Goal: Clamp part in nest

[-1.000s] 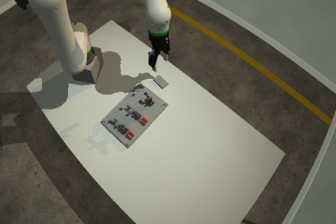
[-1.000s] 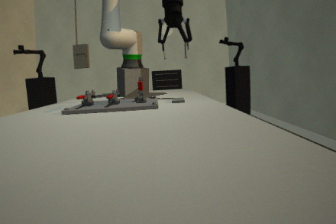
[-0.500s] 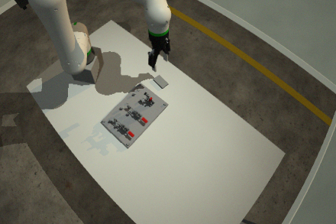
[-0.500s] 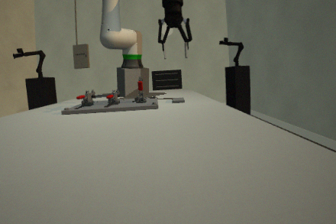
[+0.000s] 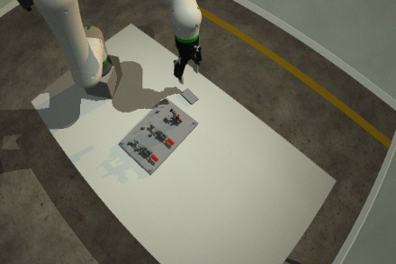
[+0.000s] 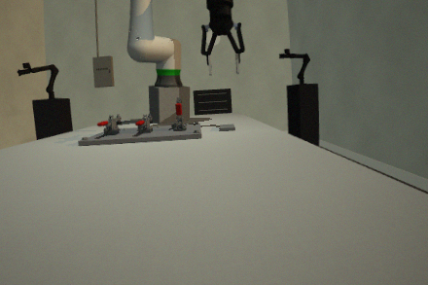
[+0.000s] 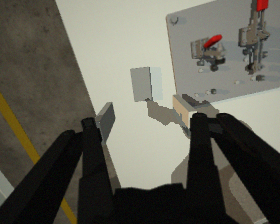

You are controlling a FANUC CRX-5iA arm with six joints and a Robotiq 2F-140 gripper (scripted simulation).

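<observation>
Right now the grey part is 210 mm below my hand. Round my hand: grey fixture plate 10 mm behind, 270 mm to the right, 210 mm below.
</observation>
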